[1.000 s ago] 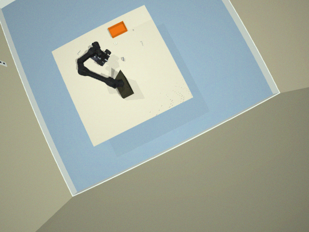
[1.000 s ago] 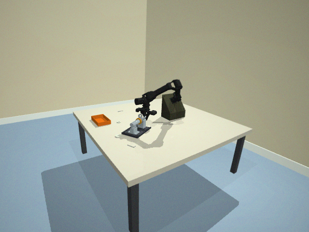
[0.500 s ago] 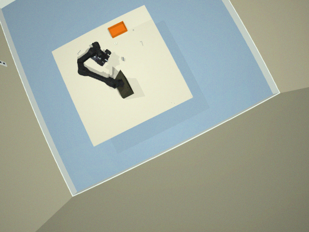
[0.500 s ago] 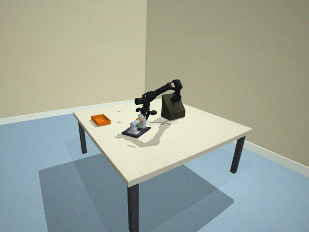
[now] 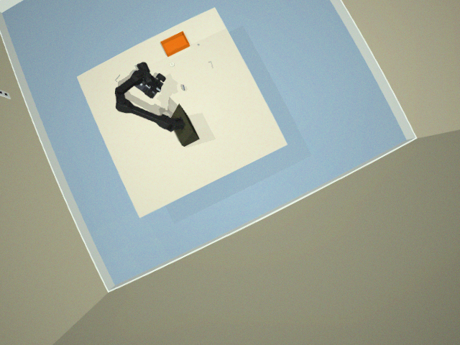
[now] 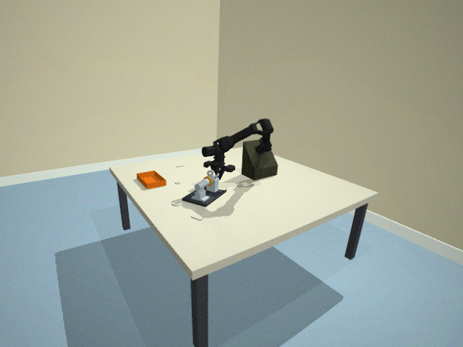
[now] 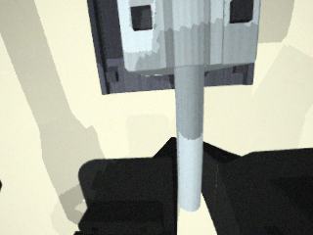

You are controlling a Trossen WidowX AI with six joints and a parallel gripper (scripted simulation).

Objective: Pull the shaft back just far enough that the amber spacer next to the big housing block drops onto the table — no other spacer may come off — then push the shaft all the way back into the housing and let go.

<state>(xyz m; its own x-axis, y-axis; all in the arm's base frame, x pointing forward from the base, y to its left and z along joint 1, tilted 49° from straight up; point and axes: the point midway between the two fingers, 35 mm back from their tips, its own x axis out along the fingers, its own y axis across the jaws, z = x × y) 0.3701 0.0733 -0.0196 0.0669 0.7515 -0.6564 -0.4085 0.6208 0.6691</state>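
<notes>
Now: the pale grey shaft 7 cm ahead of my gripper tip, 3 cm to the left of it and 3 cm above it. From my gripper tip the other things lie so: amber spacer 12 cm ahead, 5 cm to the left, 3 cm above; orange tray 30 cm ahead, 30 cm to the right, 4 cm below.
</notes>
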